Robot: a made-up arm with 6 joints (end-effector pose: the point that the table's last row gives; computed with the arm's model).
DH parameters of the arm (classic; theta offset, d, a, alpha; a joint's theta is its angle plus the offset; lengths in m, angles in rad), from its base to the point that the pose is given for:
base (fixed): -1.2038 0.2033 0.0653 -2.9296
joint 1: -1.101 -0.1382 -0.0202 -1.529
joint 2: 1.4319 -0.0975 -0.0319 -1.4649
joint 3: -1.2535 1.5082 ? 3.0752
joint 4: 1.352 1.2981 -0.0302 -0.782
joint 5: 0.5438 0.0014 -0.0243 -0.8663
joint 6: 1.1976 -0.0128 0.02 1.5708
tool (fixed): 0 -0.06 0 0
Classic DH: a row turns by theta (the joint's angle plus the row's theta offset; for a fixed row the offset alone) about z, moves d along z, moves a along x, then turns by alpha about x.
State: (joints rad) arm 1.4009 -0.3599 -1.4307 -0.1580 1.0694 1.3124
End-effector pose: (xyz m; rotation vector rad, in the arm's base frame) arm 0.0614 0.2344 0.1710 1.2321 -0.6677 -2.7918
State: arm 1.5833 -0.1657 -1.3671 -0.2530 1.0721 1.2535
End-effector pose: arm 0.0957 0.1824 0.1283 -0.8598 1.0058 2.8141
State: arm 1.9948 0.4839 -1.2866 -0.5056 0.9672 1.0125
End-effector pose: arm 0.0684 0.0036 0.0514 0.6255 1.6506 2.2720
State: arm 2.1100 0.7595 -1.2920 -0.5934 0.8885 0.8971
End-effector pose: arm 0.0235 -0.0539 0.0524 1.1660 1.7420 1.8164
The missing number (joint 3, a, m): 0.2266
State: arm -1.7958 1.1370 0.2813 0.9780 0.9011 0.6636
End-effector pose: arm 0.2481 -0.1618 0.2888 2.2600 -0.7372 -0.0895
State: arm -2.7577 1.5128 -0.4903 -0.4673 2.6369 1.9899
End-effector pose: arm -0.0365 0.0724 0.0940 0.4411 1.4020 1.6427
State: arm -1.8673 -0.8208 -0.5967 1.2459 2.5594 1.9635
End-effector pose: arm 0.1132 -0.2893 0.4347 -0.3914 2.3050 -1.3355
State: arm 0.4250 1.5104 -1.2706 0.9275 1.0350 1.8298
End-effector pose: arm 0.2487 -0.1266 0.1827 2.2419 -0.8318 0.5119
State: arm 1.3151 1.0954 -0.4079 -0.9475 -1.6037 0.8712
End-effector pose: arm 0.0091 -0.0056 0.0582 -1.7559 -0.5969 2.1307
